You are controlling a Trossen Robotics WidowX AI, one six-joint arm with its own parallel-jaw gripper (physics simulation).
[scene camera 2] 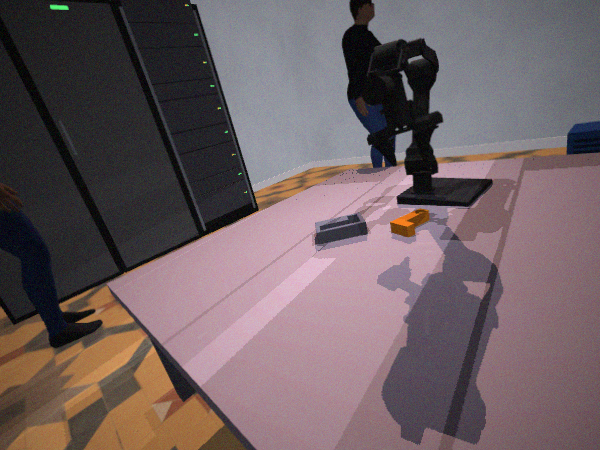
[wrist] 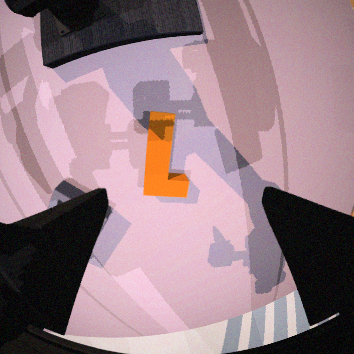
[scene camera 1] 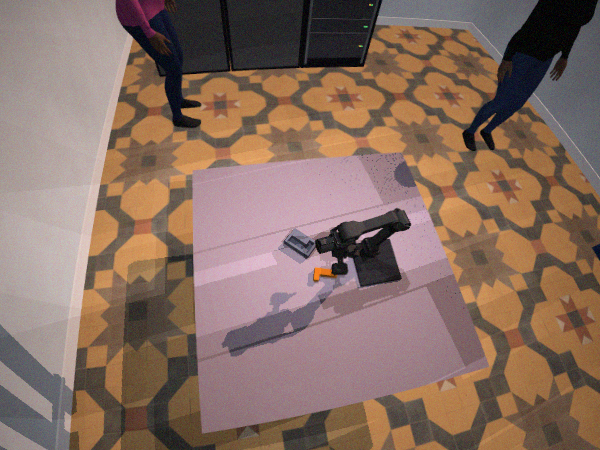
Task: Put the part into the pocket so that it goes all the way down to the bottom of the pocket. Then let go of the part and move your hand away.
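Places are measured from the arm's base along level axes (x ahead, y left, z up), in metres.
Pixels of known places: gripper, between the fingertips: (scene camera 2: 409, 163) (wrist: 186, 195) (scene camera 1: 334, 263); arm's base, origin of its link: (scene camera 2: 422, 190) (wrist: 77, 8) (scene camera 1: 366, 252).
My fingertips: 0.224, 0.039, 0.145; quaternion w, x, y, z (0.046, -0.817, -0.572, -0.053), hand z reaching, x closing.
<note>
Ahead of a thing's pixels: the offset from my fingertips to its top centre, as dx, dy, dz. Level surfaces: height alone.
An orange L-shaped part {+0.018, +0.000, -0.139} (scene camera 1: 317, 274) (scene camera 2: 404, 226) (wrist: 158, 167) lies flat on the table beside the arm's base. In the wrist view its long leg points toward the base and its short foot points right. A grey block {+0.068, -0.198, -0.133} (scene camera 1: 294, 249) (scene camera 2: 345, 233) with an L-shaped pocket in its top stands on the table apart from the part; the pocket looks empty. In the wrist view the left finger hides much of the block. My gripper (wrist: 186, 195) is open and empty, high above the table. The part shows just beyond the line of the fingertips, left of the middle between them.
The arm's black base plate (scene camera 1: 377, 267) (scene camera 2: 450, 191) (wrist: 125, 22) stands on the pink table {dz -0.169} (scene camera 1: 250, 380) (scene camera 2: 280, 390), close to the part. Arm shadows fall across the table. Two people (scene camera 1: 172, 60) (scene camera 1: 527, 80) and dark server cabinets (scene camera 1: 265, 32) (scene camera 2: 90, 125) are beyond the table.
</note>
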